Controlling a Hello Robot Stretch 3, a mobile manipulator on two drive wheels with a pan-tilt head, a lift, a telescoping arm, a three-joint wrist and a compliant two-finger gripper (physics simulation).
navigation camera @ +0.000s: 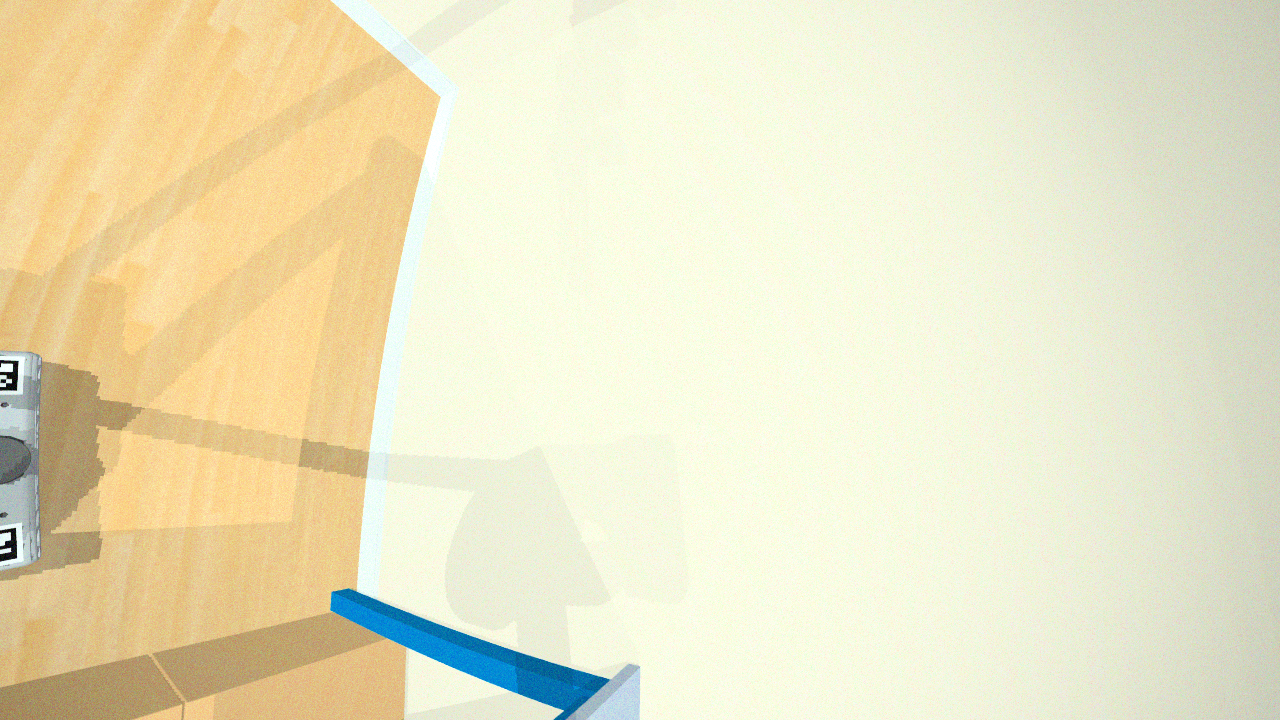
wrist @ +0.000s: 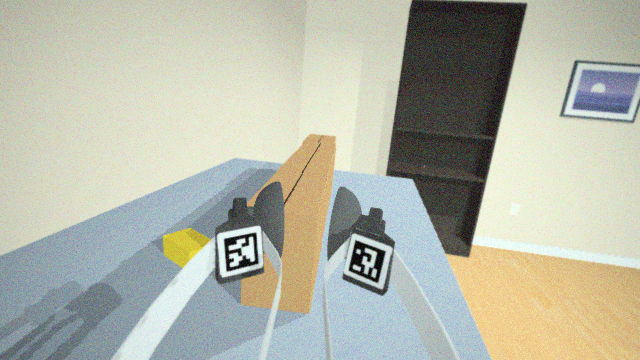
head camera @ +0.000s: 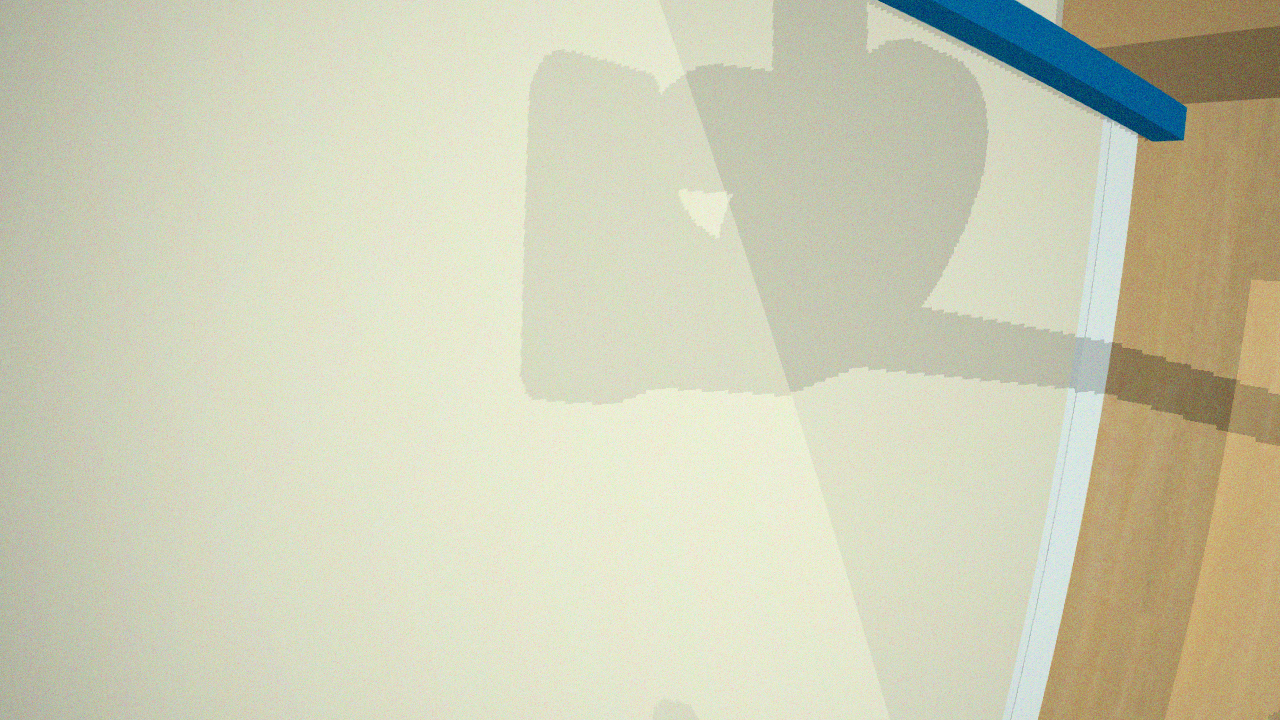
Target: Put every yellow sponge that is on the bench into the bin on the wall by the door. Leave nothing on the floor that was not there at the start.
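Places are measured from the robot's base along level axes (x right, y ahead, z up), in metres.
Pixels of known places: gripper, fingertip midpoint: [wrist: 308, 209].
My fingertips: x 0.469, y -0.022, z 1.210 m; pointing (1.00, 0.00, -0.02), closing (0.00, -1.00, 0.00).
For each thing: its middle in the pictures, then the offset to it from my fingertips. Level surfaces: height alone.
- yellow sponge, body centre: [wrist: 189, 248] dy +0.242, dx +0.436, dz -0.273 m
- grey-blue bench, surface height: dz -0.295 m
- long tan block, body centre: [wrist: 290, 231] dy +0.030, dx +0.414, dz -0.205 m
- tan block-like surface, surface height: dz -0.939 m
In the wrist view a yellow sponge [wrist: 181, 246] lies on the grey-blue bench [wrist: 397, 196], left of a long tan block [wrist: 300, 267]. The left finger's strip covers the sponge's right side. My gripper [wrist: 308, 209] is partly open, its two rubber tips apart with a gap between them. The near end of the block shows behind and through this gap, and neither tip appears to press on it. The sponge is left of the left finger. The bin and the door do not show in these views.
A dark shelf unit [wrist: 501, 100] stands behind the bench's right side, with a framed picture [wrist: 602, 92] on the wall. A blue bar [head camera: 1074, 76] [navigation camera: 465, 646] stands close to the wall. A tan block-like surface [navigation camera: 295, 685] shows at the navigation view's bottom left.
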